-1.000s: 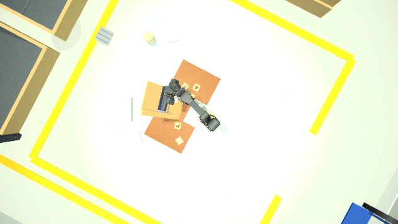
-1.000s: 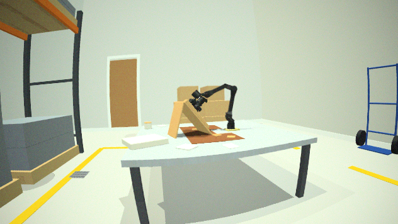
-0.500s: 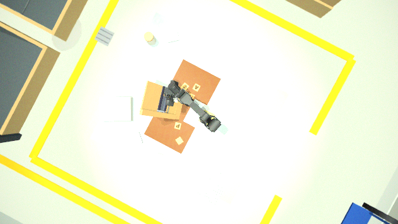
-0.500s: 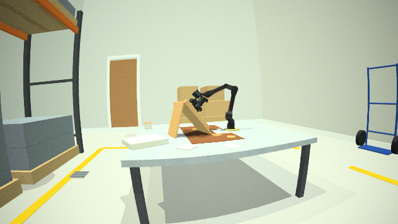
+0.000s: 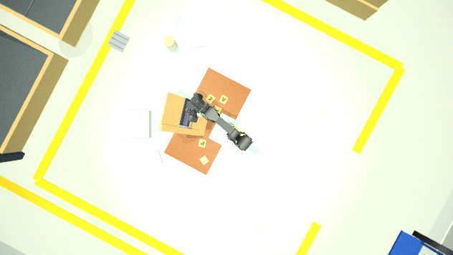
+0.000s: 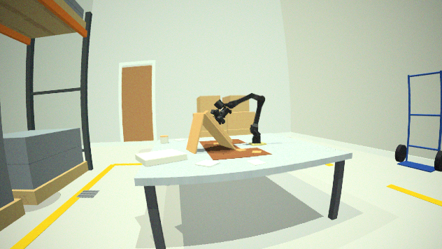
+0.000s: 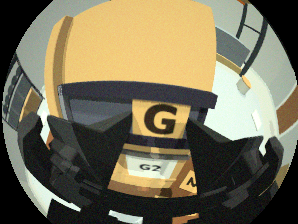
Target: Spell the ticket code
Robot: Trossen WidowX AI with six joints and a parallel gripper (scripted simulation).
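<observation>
My gripper tip is now 8 cm above the white ticket, 6 cm past it and 2 cm to the left of it. Round my gripper tip: letter tile right at my gripper tip; then small cup 41 cm ahead, 34 cm to the right, 13 cm below; then brown mat 18 cm behind, 16 cm below, 2 cm to the left.
</observation>
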